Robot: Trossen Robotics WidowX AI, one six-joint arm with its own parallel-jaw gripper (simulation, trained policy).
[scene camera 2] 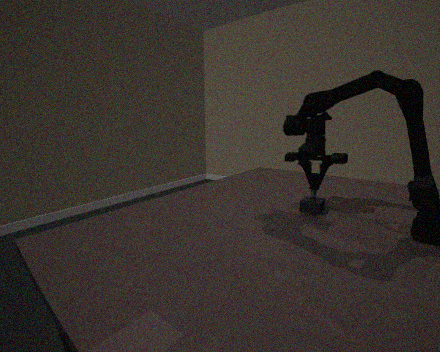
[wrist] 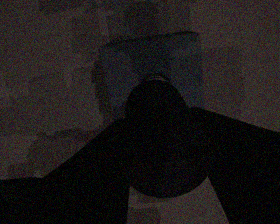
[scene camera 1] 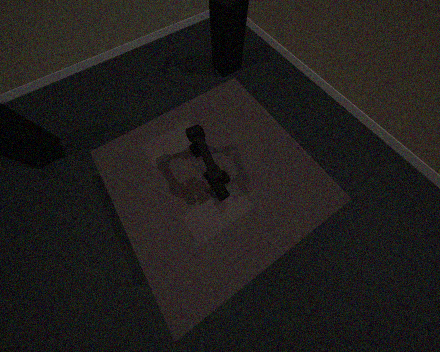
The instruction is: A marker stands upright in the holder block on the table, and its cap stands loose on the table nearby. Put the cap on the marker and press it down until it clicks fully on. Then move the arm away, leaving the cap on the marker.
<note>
I see my gripper point(scene camera 2: 314, 184) and a marker cap point(wrist: 165, 153).
My gripper is seen too in the wrist view point(wrist: 157, 122).
</note>
